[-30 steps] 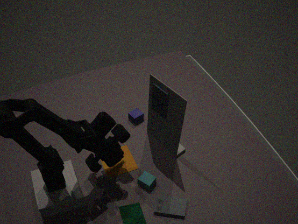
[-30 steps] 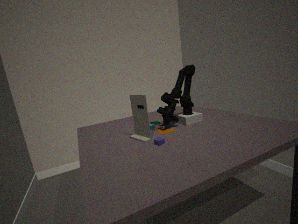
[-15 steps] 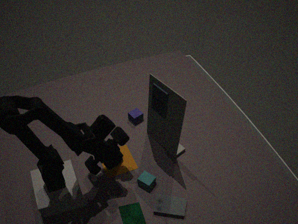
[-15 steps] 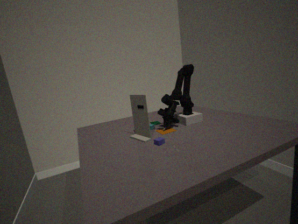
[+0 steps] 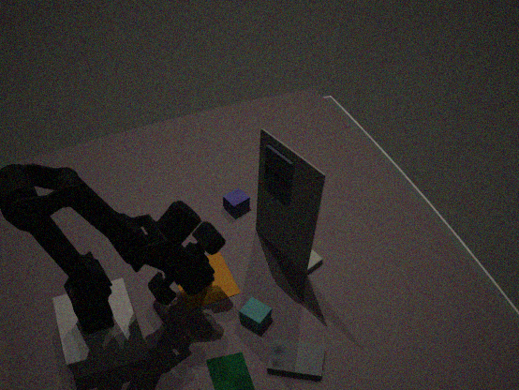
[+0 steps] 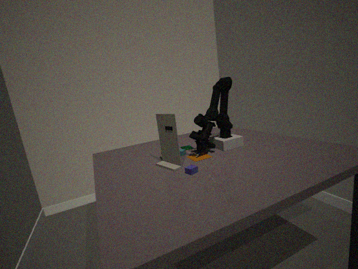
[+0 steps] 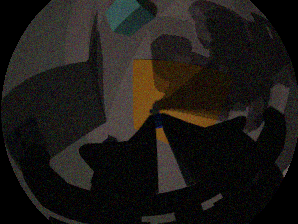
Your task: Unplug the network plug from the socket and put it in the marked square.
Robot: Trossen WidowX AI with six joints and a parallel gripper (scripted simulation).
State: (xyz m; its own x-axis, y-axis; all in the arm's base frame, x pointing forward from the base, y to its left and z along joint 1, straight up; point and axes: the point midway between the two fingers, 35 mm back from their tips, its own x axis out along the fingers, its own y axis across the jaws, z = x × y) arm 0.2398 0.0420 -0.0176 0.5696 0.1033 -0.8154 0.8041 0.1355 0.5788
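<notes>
Now: the orange marked square 2 cm below my gripper tip and 1 cm behind it. Also, from my gripper tip: flat green piece: 24 cm to the right, 6 cm behind, 2 cm below; then upright grey panel: 18 cm ahead, 11 cm above, 1 cm to the left; then blue network plug: 1 cm ahead.
</notes>
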